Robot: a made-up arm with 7 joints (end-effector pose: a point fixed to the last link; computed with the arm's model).
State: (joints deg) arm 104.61 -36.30 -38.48 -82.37 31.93 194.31 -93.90
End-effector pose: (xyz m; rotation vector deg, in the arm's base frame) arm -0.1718 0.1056 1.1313 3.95 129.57 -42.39
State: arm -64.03 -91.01 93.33 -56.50 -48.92 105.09 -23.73
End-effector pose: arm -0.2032 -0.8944 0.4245 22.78 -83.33 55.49
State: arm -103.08 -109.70 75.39 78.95 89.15 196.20 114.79
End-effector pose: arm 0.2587 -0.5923 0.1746 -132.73 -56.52 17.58
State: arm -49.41 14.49 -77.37 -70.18 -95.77 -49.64 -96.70
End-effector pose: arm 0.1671 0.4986 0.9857 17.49 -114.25 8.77
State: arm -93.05 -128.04 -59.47 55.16 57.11 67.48 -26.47
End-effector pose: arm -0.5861 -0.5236 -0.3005 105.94 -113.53 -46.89
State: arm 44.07 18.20 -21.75 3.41 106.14 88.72 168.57
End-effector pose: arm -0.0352 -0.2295 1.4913 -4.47 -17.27 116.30
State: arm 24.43 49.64 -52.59 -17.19 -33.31 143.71 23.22
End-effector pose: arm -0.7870 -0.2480 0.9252 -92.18 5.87 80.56
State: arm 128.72 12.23 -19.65 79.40 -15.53 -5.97 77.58
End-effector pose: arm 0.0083 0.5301 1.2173 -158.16 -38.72 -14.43
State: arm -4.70 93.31 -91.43 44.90 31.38 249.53 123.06
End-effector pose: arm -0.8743 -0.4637 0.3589 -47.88 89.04 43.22
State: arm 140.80 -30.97 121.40 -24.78 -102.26 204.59 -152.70
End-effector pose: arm -0.1936 0.6190 1.1342 95.74 -22.24 119.11
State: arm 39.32 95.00 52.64 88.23 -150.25 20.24 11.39
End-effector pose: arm -0.8443 -0.0162 0.5886 -17.20 -68.06 98.76
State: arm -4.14 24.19 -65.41 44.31 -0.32 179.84 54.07
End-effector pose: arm -0.3118 -0.3654 1.2580 -59.43 51.87 136.84
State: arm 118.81 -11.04 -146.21 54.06 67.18 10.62 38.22
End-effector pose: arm 0.5110 -0.0478 1.3370 -101.71 35.92 -45.98
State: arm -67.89 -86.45 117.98 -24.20 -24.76 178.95 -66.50
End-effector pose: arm 0.1032 -0.9693 0.3343 -11.60 -92.09 13.24
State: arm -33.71 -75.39 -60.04 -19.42 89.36 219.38 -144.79
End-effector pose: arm 0.8366 -0.5618 0.5736 -4.58 -66.57 14.14
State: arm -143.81 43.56 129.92 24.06 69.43 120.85 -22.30
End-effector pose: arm 0.7220 0.3410 1.0184 -50.22 18.04 -155.42
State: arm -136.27 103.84 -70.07 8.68 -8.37 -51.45 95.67
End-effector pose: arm 0.6161 0.9393 0.1364 100.49 9.44 -134.49
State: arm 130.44 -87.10 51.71 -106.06 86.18 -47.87 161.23
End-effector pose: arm 0.0201 0.6469 0.8704 -106.07 -54.90 132.52
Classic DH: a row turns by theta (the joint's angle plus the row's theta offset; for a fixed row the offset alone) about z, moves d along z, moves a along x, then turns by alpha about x. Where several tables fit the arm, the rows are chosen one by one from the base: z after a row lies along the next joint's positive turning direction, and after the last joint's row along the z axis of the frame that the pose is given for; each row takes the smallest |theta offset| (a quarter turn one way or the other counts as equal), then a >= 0, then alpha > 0; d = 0 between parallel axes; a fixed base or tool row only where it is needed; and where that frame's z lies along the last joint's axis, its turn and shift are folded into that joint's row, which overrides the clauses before.
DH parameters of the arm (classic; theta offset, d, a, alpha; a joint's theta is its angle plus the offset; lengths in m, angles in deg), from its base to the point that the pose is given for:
joint 1: 0 0.4 0 90
joint 2: 0 0.09 0 -90
joint 3: 0 0.57 0.03 -90
joint 4: 0 0.07 -0.02 90
joint 5: 0 0.52 0 90
joint 6: 90 0.11 0.09 90
joint 7: 0 0.01 0 0

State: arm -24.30 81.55 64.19 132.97 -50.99 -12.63 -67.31
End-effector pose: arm -0.0091 0.4207 0.6814 63.80 27.50 -43.35
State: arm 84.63 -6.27 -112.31 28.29 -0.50 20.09 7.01
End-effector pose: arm 0.3313 -0.0508 1.5344 117.19 -31.21 106.48
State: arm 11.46 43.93 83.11 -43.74 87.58 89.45 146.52
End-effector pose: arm -0.6223 -0.4994 1.1236 -32.78 -82.21 143.94
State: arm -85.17 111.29 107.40 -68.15 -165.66 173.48 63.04
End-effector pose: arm -0.5596 0.5903 0.0888 -98.40 90.61 36.63
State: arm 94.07 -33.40 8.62 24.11 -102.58 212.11 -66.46
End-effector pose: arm -0.0223 0.6279 1.2146 129.94 41.53 -88.80
